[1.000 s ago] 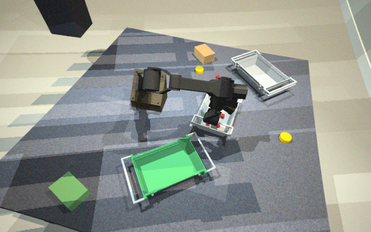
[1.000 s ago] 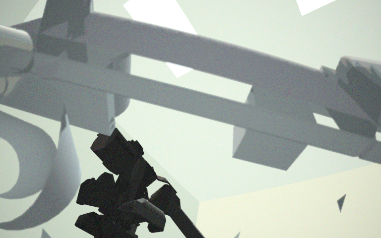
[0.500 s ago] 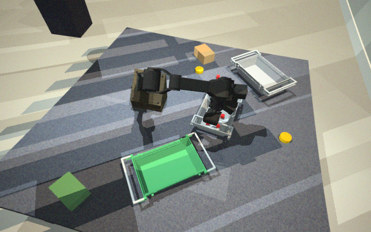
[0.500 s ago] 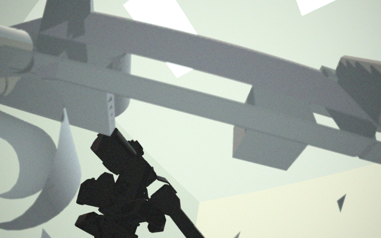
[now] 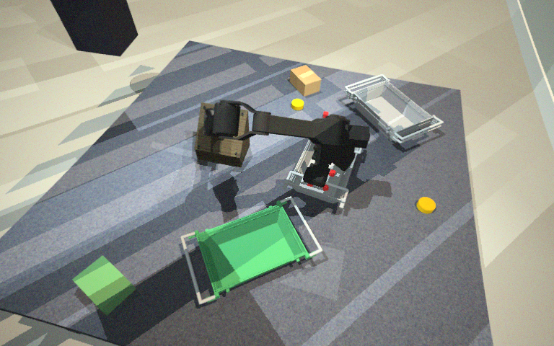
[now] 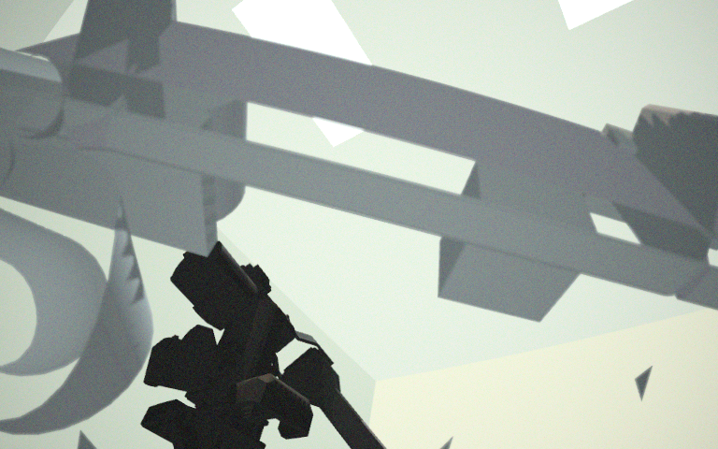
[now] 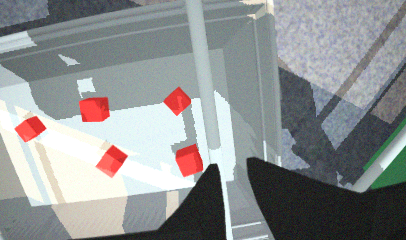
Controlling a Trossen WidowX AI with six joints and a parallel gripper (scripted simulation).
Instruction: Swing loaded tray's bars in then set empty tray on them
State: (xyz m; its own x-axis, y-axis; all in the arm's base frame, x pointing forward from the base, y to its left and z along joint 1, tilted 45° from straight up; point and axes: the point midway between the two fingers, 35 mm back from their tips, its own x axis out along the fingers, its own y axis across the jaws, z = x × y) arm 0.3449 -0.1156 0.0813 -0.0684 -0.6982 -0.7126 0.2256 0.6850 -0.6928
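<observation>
Now: the green tray 170 mm behind my gripper tip, 240 mm to the right of it and 40 mm below it. From my gripper tip the other things lie so: orange box 90 mm behind, 580 mm to the left, 60 mm below; then red block 10 mm ahead, 390 mm to the left, 80 mm below; then green block 510 mm behind, 390 mm to the right, 70 mm below.
</observation>
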